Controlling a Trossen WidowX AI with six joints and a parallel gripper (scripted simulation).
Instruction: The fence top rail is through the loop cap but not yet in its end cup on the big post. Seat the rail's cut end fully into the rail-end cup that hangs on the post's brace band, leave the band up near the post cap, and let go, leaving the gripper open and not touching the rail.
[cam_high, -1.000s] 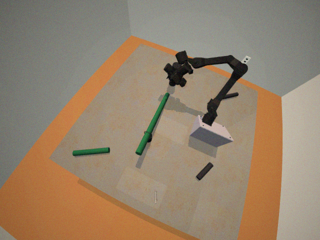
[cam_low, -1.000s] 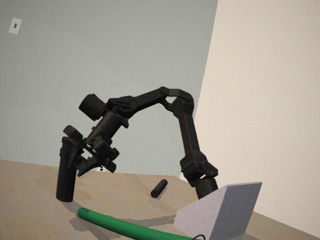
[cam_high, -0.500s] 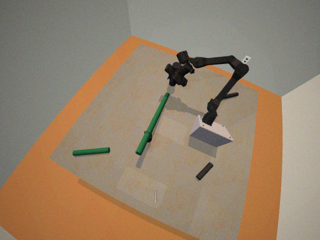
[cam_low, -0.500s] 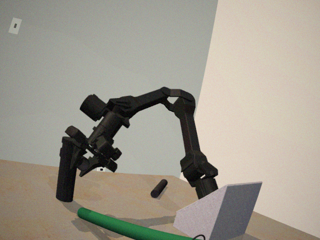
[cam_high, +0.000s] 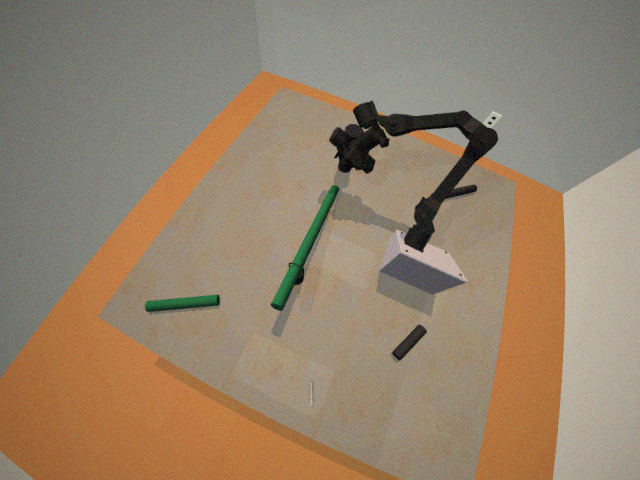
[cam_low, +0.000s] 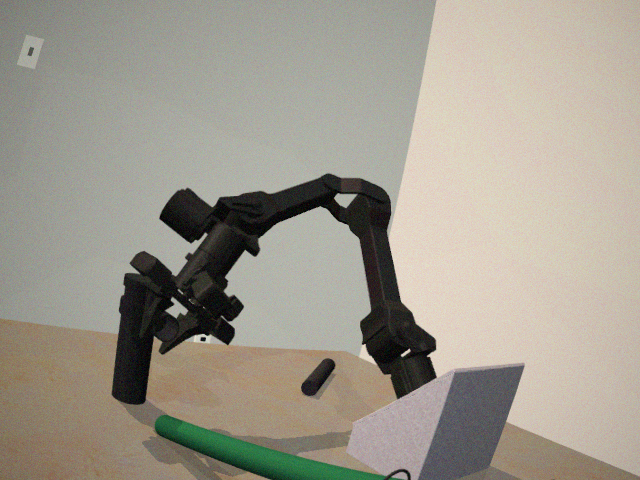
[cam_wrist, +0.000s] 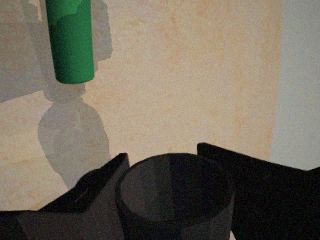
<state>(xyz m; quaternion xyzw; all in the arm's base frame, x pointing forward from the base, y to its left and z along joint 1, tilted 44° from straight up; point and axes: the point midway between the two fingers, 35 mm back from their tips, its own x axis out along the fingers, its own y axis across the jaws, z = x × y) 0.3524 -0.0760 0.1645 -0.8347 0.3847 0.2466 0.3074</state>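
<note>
The rail-end cup is 3 cm to the right of my gripper tip, 3 cm above it and 1 cm behind it. Also, from my gripper tip: short dark cylinder 52 cm behind, 43 cm to the left, 11 cm below; small white pin 71 cm to the left, 32 cm behind, 12 cm below; short green tube 71 cm to the left, 18 cm ahead, 11 cm below.
</note>
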